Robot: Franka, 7 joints.
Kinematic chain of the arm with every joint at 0, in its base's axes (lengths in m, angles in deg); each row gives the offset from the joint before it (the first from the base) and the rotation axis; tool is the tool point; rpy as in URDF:
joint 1: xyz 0 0 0.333 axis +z
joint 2: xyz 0 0 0 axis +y
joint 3: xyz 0 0 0.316 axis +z
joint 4: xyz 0.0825 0 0 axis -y
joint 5: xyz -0.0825 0 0.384 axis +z
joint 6: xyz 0 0 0 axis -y
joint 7: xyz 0.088 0 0 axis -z
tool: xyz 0 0 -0.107 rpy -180 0 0
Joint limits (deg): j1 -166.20..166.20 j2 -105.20..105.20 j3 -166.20..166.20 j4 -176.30..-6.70 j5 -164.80..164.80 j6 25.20..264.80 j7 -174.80..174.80
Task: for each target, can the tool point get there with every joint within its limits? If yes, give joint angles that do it. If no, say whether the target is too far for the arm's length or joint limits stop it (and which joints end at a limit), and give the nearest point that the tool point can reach.
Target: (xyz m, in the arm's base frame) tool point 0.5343 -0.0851 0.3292
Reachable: yes | joints -76.15 25.17 75.32 -121.88 -55.52 109.09 63.71
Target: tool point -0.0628 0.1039 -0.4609
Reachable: no: joint limits stop it (at a limit: joint 2) | nearest point -0.0783 0.1295 -0.3441 | short by 0.121 m
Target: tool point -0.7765 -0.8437 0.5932
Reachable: no: too far | nearest point -0.5666 -0.6156 0.5228 | short by 0.318 m
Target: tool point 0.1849 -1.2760 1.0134
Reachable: no: too far | nearest point 0.1088 -0.7509 0.7334 | short by 0.600 m
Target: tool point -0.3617 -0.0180 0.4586
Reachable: yes | joints -106.43 -63.08 -47.05 -148.39 107.43 197.93 99.10
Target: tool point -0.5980 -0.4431 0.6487
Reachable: yes | joints -100.14 65.79 -97.78 -64.89 -17.25 145.90 -33.30
